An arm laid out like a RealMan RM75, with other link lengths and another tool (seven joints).
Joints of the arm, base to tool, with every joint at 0 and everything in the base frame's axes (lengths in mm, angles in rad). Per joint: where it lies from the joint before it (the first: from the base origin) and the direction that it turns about. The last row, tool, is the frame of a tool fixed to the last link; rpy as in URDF.
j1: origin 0 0 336.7 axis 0 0 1
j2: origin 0 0 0 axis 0 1 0
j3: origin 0 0 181.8 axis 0 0 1
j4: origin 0 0 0 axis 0 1 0
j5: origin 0 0 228.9 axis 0 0 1
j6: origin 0 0 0 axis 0 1 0
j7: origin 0 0 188.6 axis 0 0 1
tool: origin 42 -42 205 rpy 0 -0.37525 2.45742
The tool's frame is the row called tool.
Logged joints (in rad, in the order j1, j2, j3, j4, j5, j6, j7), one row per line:
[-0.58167 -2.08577 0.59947 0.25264 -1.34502 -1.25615 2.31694]
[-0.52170 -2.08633 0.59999 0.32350 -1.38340 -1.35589 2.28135]
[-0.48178 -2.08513 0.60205 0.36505 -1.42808 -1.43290 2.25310]
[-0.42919 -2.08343 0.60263 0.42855 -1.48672 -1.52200 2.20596]
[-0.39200 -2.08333 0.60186 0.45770 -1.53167 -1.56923 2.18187]
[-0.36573 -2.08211 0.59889 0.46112 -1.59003 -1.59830 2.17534]
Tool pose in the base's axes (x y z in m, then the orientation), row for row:
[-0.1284 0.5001 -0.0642 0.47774 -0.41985 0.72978 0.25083]
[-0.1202 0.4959 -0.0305 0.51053 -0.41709 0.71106 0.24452]
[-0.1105 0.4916 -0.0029 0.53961 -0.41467 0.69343 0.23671]
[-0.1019 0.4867 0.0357 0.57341 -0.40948 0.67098 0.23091]
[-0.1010 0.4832 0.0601 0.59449 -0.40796 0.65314 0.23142]
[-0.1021 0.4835 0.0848 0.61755 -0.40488 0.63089 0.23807]
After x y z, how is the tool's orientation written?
As a quaternion, w x y z.
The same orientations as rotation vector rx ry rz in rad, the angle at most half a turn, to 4 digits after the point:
[-1.0253 1.7822 0.6126]
[-1.0041 1.7118 0.5886]
[-0.9859 1.6486 0.5628]
[-0.9598 1.5727 0.5412]
[-0.9479 1.5176 0.5377]
[-0.9319 1.4521 0.5480]

